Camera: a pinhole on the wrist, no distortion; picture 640 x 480 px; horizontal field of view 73.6 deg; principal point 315.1 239.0 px. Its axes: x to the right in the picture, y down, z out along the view. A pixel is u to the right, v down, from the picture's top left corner.
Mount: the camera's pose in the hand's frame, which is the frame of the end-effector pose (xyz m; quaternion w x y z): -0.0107 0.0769 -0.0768 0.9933 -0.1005 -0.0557 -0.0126
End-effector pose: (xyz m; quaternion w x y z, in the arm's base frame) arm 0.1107 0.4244 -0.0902 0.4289 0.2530 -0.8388 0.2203
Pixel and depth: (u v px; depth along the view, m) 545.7 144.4 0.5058
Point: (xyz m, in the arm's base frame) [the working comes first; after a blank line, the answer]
In the camera's frame: 0.2727 -0.1119 0.5058

-0.3158 0.1526 -0.1835
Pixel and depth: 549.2 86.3 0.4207
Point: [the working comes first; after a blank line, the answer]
In the camera's frame: 0.2302 -0.1502 0.4207

-0.2167 0.1658 -0.1610
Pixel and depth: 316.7 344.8 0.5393
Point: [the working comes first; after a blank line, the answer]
In the camera's frame: 0.0020 0.1334 0.5393

-0.3084 0.4363 -0.4159
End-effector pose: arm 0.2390 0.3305 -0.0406 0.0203 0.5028 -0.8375 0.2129
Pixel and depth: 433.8 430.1 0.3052
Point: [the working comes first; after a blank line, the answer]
In the camera's frame: 0.0847 0.1363 0.3052

0.0229 0.3254 -0.3047
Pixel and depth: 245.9 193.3 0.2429
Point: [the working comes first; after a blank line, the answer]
In the camera's frame: -0.0393 -0.0260 0.2429

0.2200 0.3749 -0.2393
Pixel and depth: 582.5 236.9 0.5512
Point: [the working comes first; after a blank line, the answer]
In the camera's frame: 0.3446 -0.0027 0.5512

0.0413 -0.0117 -0.4875
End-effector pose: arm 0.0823 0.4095 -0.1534 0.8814 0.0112 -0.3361 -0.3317
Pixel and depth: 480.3 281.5 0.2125
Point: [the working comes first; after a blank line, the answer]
In the camera's frame: 0.0821 0.0211 0.2125

0.1085 0.5167 0.0134
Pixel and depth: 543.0 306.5 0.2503
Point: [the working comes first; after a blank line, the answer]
In the camera's frame: 0.1334 0.0395 0.2503

0.1258 0.5159 0.0774
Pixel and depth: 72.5 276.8 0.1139
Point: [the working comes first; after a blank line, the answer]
In the camera's frame: -0.0646 0.0101 0.1139

0.0831 0.5522 -0.1582
